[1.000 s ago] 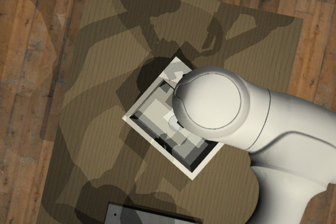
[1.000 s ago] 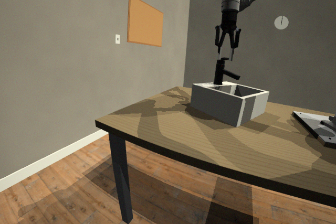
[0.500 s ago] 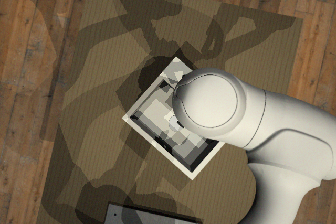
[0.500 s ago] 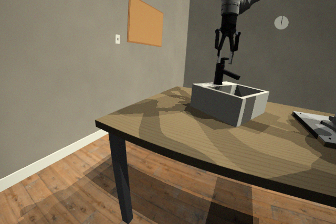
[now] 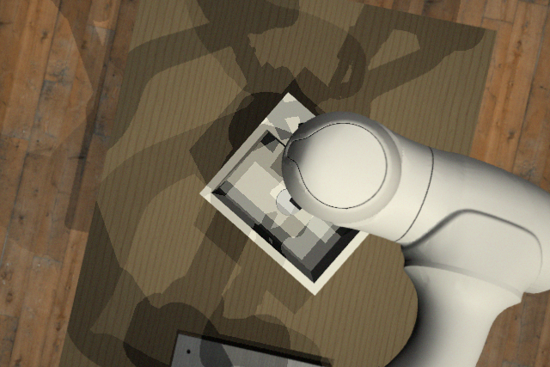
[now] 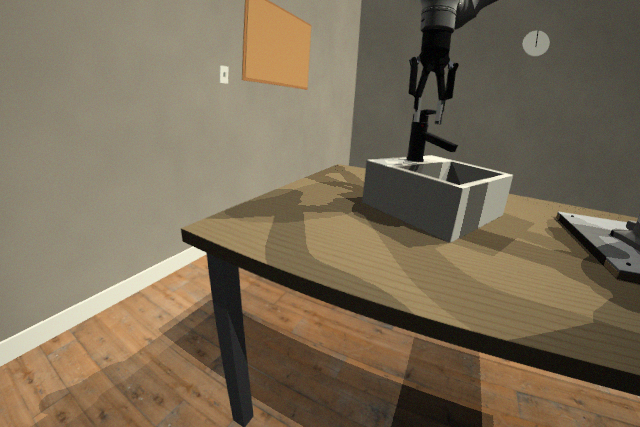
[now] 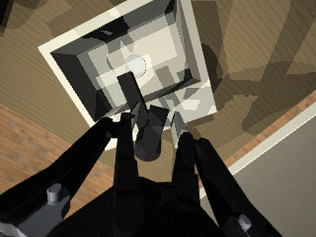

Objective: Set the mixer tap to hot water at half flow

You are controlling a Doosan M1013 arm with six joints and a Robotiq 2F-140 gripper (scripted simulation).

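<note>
The lever is 2 cm to the right of my hand. From my hand the other things lie so: black mixer tap: 4 cm to the right, 5 cm below; white sink: 8 cm behind, 2 cm to the left, 24 cm below.
</note>
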